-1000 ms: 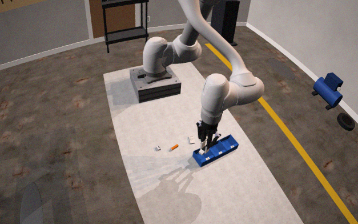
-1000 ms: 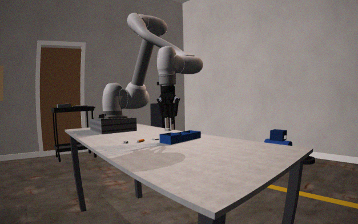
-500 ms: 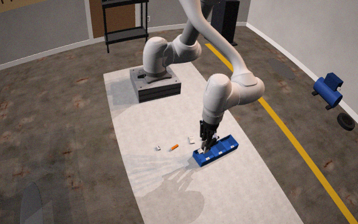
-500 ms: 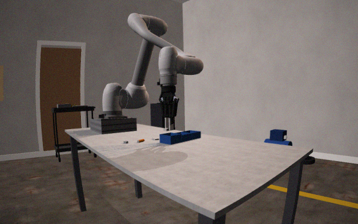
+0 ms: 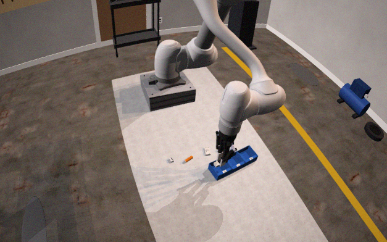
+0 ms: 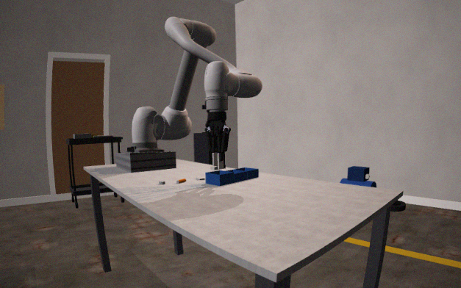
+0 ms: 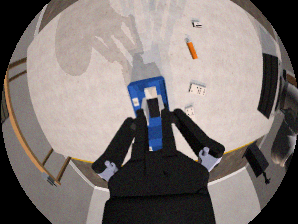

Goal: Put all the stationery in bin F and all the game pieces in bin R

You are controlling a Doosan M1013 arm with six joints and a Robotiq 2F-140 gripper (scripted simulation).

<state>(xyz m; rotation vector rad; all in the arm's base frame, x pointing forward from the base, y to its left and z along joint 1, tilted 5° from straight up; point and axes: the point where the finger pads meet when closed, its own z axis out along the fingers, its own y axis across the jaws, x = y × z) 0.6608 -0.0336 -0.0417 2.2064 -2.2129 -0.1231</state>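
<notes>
Right now the grey-white piece is 180 mm to the right of my hand, 160 mm behind it and 90 mm below it. Also, from my hand: orange cylinder (120 mm behind, 100 mm to the right, 90 mm below); white domino tile (100 mm behind, 90 mm below, 80 mm to the left); black piece (30 mm below, 10 mm to the right).
</notes>
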